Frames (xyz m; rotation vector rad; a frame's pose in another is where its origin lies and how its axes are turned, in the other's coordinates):
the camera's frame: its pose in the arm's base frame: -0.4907 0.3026 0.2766 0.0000 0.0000 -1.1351
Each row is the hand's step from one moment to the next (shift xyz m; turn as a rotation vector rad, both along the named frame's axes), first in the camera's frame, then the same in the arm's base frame.
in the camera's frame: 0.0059 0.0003 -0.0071 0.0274 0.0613 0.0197
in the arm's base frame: 0.0028 -0.0052 -0.0071 0.0671 0.0010 0.0197
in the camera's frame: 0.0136 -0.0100 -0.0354 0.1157 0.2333 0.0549
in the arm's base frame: -0.0033 -0.0165 -0.0354 0.2603 -0.0064 0.0549
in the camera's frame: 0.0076 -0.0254 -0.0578 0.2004 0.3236 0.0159
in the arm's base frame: -0.0198 -0.0176 -0.0578 0.3779 -0.0451 0.0159
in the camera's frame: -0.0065 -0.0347 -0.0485 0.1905 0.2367 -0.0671
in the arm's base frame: -0.0342 -0.0088 -0.0485 0.2950 -0.0728 -0.0671
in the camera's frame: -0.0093 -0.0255 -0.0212 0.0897 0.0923 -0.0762
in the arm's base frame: -0.0270 -0.0023 -0.0212 0.1215 -0.0424 -0.0762
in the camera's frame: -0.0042 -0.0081 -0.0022 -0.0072 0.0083 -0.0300
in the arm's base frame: -0.0091 0.0004 -0.0022 0.0045 0.0100 -0.0300
